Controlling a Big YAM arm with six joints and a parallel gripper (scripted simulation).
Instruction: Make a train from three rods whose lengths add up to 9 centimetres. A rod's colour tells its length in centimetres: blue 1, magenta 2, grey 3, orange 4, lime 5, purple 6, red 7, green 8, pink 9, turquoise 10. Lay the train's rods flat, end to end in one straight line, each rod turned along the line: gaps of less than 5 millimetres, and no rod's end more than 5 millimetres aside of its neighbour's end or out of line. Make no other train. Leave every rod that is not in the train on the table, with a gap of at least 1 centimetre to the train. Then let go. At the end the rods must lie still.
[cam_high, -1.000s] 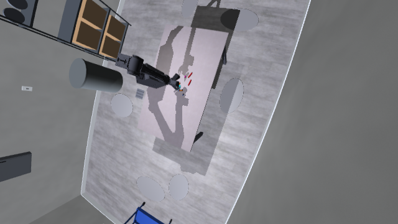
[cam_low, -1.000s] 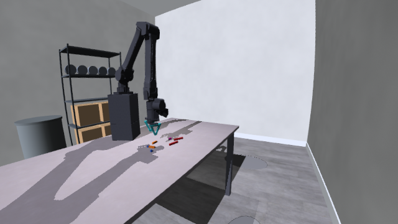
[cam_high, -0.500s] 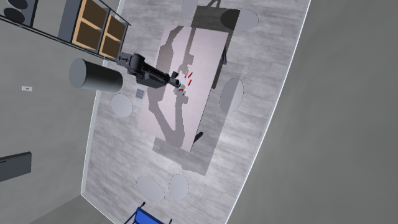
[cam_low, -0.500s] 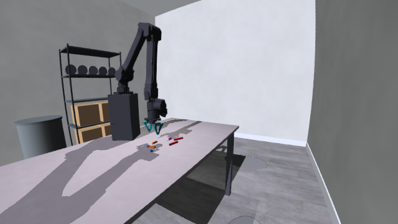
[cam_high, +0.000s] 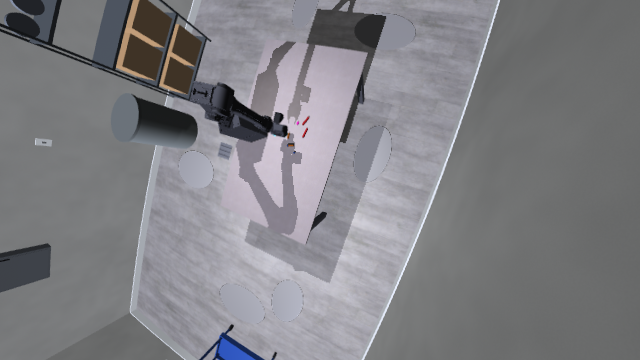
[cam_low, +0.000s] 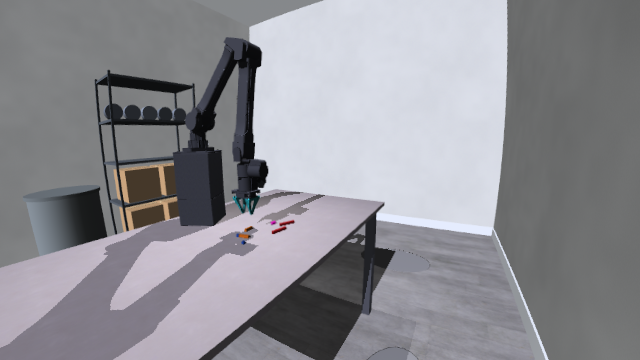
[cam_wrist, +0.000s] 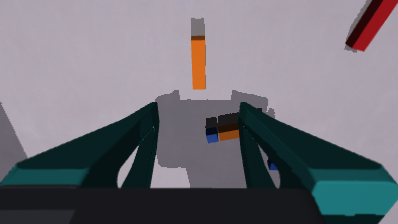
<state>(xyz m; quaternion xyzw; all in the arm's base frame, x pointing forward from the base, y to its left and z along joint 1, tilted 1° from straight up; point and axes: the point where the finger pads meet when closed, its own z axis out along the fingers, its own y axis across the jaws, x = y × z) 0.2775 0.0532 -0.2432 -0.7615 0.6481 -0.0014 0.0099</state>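
The magenta rod is 11 cm to the left of my hand, 7 cm below it and 3 cm ahead of it.
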